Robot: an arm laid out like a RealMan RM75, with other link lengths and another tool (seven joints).
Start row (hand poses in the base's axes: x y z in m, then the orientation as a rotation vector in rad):
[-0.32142 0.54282 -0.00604 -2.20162 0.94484 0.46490]
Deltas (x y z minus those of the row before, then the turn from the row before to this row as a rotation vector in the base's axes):
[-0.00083 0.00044 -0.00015 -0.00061 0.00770 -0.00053]
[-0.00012 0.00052 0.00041 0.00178 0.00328 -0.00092]
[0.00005 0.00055 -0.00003 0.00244 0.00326 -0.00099]
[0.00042 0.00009 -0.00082 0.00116 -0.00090 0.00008]
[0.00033 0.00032 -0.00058 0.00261 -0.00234 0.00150]
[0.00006 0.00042 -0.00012 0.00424 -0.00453 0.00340]
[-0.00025 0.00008 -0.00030 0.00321 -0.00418 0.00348]
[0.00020 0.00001 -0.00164 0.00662 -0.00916 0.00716]
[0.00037 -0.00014 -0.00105 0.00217 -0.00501 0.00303]
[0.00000 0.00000 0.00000 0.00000 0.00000 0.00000]
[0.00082 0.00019 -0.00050 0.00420 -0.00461 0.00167]
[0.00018 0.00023 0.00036 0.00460 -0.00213 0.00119]
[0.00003 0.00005 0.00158 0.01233 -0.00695 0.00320]
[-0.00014 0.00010 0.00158 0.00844 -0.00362 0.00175]
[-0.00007 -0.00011 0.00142 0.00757 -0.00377 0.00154]
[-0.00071 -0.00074 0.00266 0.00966 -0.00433 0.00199]
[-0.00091 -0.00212 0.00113 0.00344 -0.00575 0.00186]
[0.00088 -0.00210 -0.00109 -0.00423 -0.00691 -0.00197]
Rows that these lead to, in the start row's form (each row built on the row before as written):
[-0.32225 0.54326 -0.00619 -2.20155 0.94973 0.47322]
[-0.32237 0.54378 -0.00578 -2.19929 0.95167 0.47721]
[-0.32232 0.54433 -0.00581 -2.19639 0.95338 0.48139]
[-0.32190 0.54442 -0.00663 -2.19544 0.95231 0.48084]
[-0.32157 0.54474 -0.00721 -2.19407 0.94835 0.47986]
[-0.32151 0.54516 -0.00733 -2.19242 0.94052 0.47789]
[-0.32176 0.54524 -0.00763 -2.19171 0.93325 0.47597]
[-0.32156 0.54525 -0.00927 -2.19020 0.91800 0.47139]
[-0.32119 0.54511 -0.01032 -2.19016 0.91121 0.46794]
[-0.32119 0.54511 -0.01032 -2.19016 0.91121 0.46794]
[-0.32037 0.54530 -0.01082 -2.18751 0.90523 0.46502]
[-0.32019 0.54553 -0.01046 -2.18410 0.90092 0.46483]
[-0.32016 0.54558 -0.00888 -2.17502 0.88872 0.46291]
[-0.32030 0.54568 -0.00730 -2.16849 0.88146 0.46265]
[-0.32037 0.54557 -0.00588 -2.16264 0.87471 0.46181]
[-0.32108 0.54483 -0.00322 -2.15514 0.86635 0.46128]
[-0.32199 0.54271 -0.00209 -2.15331 0.85986 0.45698]
[-0.32111 0.54061 -0.00318 -2.15653 0.85977 0.44686]

